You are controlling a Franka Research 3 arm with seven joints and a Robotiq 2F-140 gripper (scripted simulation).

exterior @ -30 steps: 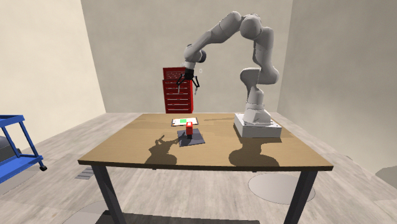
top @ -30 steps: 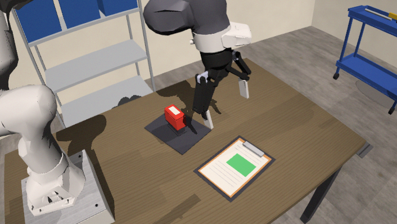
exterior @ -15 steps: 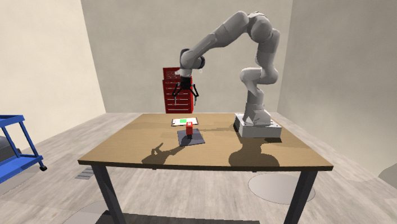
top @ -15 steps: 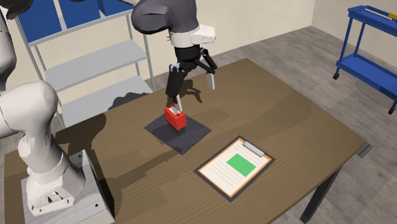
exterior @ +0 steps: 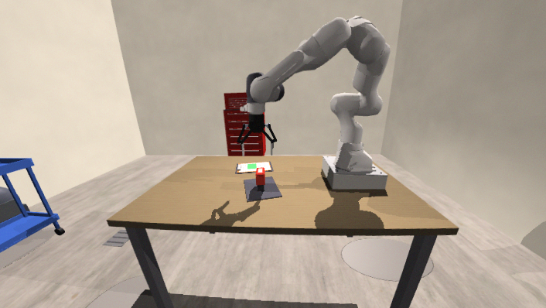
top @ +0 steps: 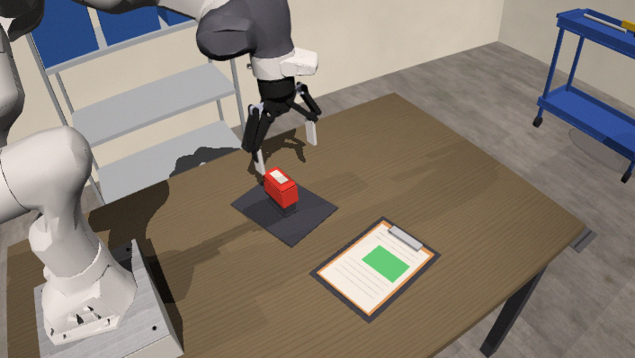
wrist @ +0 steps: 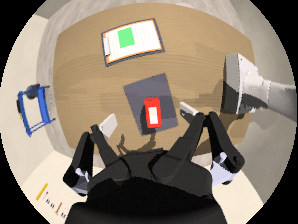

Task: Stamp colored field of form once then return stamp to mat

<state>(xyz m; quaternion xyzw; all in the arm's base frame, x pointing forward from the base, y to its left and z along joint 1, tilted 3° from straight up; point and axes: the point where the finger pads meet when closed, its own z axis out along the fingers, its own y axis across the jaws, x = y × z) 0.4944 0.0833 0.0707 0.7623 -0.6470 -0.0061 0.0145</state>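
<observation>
Right now my hand is 20 mm past the red stamp, 30 mm to the right of it and 130 mm above it. Round my hand: dark grey mat (20 mm behind, 30 mm to the left, 180 mm below); form (90 mm ahead, 260 mm to the right, 180 mm below).
</observation>
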